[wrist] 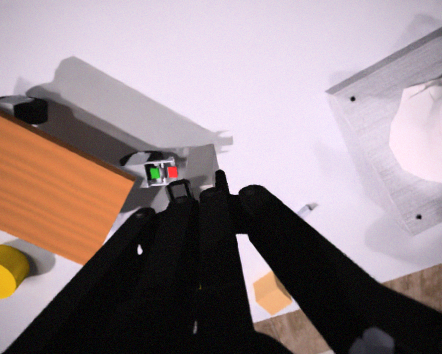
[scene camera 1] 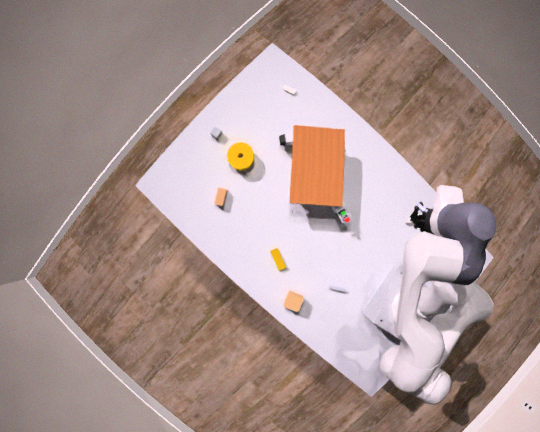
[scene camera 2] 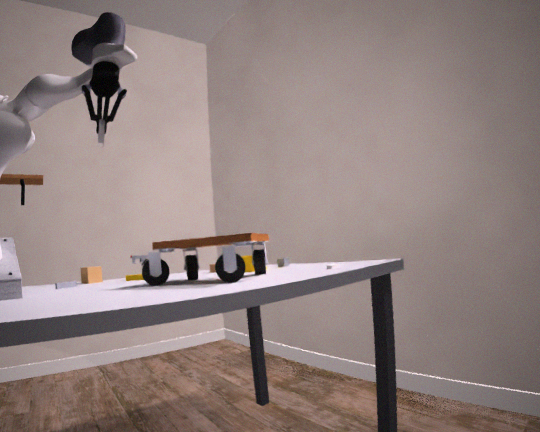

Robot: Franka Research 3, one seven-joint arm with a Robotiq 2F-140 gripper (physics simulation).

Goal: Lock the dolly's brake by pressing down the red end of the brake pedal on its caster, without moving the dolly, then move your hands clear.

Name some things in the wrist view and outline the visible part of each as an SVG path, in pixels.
My gripper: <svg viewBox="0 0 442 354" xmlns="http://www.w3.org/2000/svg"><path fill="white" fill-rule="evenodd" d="M1 353L294 354L275 338L254 329L236 234L248 235L250 242L335 354L442 354L442 312L380 284L264 186L251 184L240 189L238 195L230 194L226 174L219 168L214 144L212 143L191 148L184 179L173 181L165 187L169 199L166 210L156 213L154 208L148 207L134 212L14 342Z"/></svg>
A dolly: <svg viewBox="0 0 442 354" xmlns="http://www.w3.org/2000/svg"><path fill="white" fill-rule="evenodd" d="M0 97L1 231L84 266L102 247L131 189L167 185L177 180L178 170L175 167L174 157L164 160L163 153L159 151L136 152L121 158L120 166L115 167L32 126L48 121L48 102L46 100L22 94L18 96Z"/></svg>
